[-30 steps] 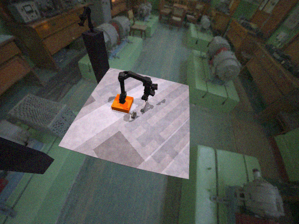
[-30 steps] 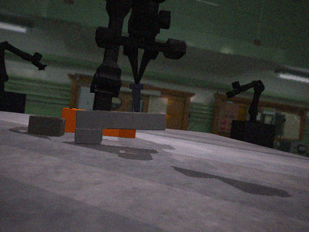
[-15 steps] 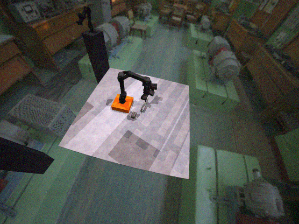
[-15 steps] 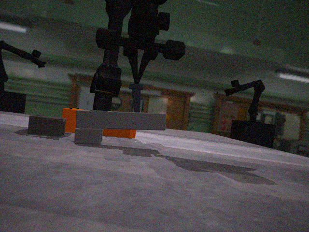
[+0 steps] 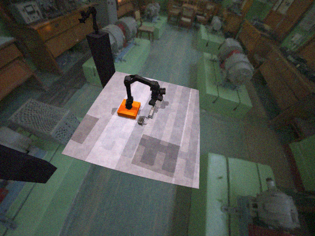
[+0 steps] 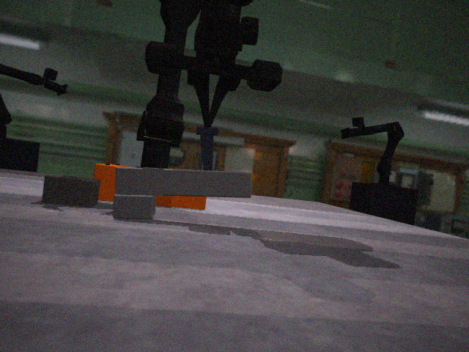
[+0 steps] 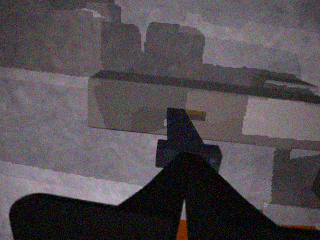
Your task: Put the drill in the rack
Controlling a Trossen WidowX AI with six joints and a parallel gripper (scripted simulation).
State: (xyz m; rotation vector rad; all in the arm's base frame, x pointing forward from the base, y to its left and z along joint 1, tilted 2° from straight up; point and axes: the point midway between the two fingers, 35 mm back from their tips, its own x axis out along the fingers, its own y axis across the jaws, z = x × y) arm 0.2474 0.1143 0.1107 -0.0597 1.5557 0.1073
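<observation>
Right now my gripper tip is 3 cm above the dark key. From my gripper tip the other things lie so: grey rack (20 cm to the right, 12 cm below, 5 cm behind); tan drill (8 cm below, 5 cm to the right, 1 cm ahead).
</observation>
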